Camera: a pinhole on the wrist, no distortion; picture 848 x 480 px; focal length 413.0 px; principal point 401.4 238.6 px. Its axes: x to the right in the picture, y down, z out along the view. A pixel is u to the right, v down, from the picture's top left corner.
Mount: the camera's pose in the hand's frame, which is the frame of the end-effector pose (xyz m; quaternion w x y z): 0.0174 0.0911 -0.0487 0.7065 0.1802 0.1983 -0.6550
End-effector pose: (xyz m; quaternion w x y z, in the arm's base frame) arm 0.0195 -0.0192 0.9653 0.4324 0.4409 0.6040 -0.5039
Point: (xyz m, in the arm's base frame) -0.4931 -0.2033 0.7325
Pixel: 724 465
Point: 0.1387 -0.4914 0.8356
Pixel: 150 267
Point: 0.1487 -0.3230 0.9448
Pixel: 134 159
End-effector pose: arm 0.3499 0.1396 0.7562 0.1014 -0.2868 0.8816 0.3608
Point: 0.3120 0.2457 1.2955
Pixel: behind the camera
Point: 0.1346 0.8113 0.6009
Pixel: outside the picture
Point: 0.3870 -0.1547 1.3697
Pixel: behind the camera
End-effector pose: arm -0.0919 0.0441 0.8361 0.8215 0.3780 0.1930 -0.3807
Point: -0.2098 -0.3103 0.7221
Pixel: 614 353
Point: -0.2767 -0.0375 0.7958
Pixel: 788 57
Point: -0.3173 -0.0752 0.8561
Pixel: 667 31
